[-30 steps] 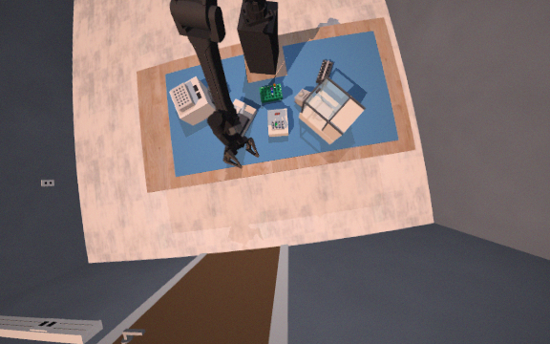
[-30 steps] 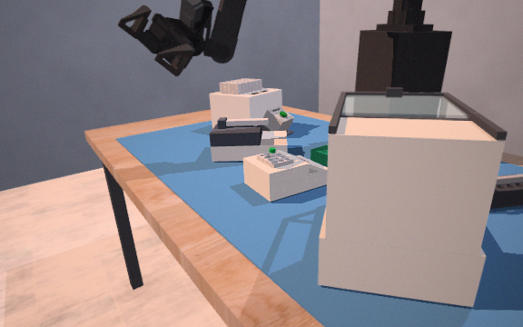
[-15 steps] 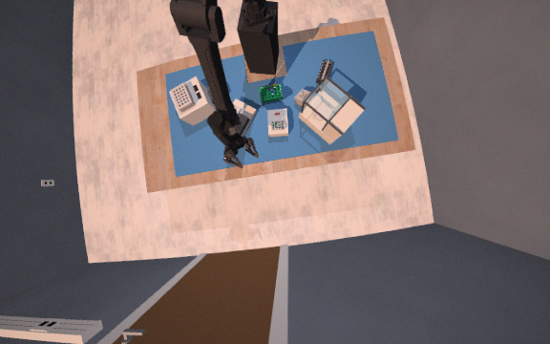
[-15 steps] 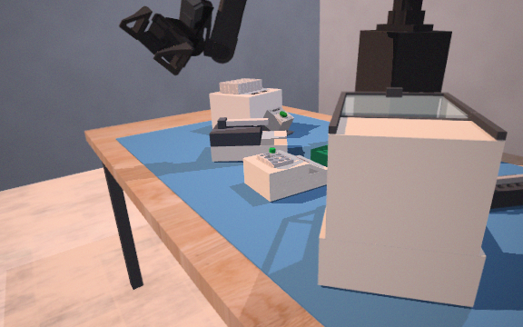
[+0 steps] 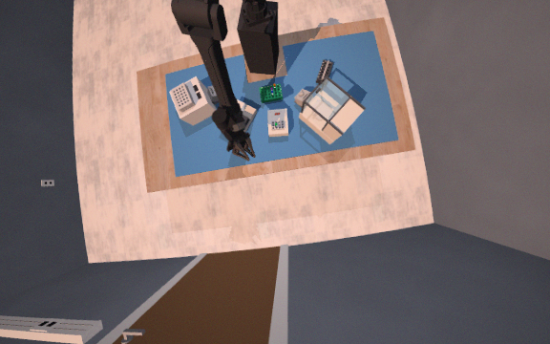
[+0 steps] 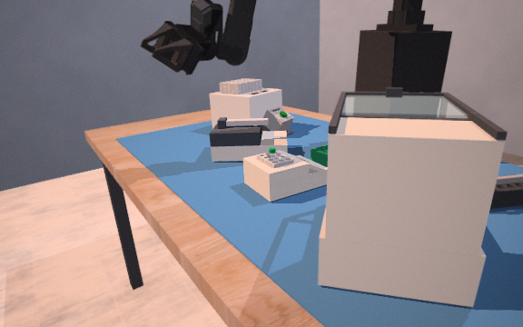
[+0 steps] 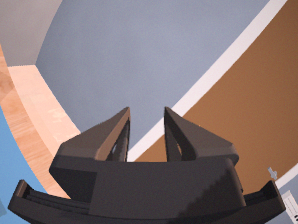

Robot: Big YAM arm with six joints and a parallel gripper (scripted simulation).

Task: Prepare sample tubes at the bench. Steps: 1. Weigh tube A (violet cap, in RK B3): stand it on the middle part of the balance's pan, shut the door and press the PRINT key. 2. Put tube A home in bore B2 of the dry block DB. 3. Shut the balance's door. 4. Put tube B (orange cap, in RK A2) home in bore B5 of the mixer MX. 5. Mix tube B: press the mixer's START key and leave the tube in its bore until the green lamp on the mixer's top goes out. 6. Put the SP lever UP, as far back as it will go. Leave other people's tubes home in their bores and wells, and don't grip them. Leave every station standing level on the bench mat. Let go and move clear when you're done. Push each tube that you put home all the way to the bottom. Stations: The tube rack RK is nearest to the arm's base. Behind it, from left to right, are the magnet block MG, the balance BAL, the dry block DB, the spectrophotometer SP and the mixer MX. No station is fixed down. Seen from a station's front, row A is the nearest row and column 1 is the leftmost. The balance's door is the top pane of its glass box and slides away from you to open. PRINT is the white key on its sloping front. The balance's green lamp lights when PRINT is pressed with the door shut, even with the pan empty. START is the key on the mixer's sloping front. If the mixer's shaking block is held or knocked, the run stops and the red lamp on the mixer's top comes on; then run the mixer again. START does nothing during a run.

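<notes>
My gripper is now 40 cm to the right of the balance door, 17 cm past it and 9 cm above it. The rest, counted from my hand: dry block (27 cm below, 18 cm behind, 17 cm to the left); then spectrophotometer lever (28 cm behind, 21 cm below, 5 cm to the right); then blue-capped tube (36 cm behind, 27 cm below, 20 cm to the left).
</notes>
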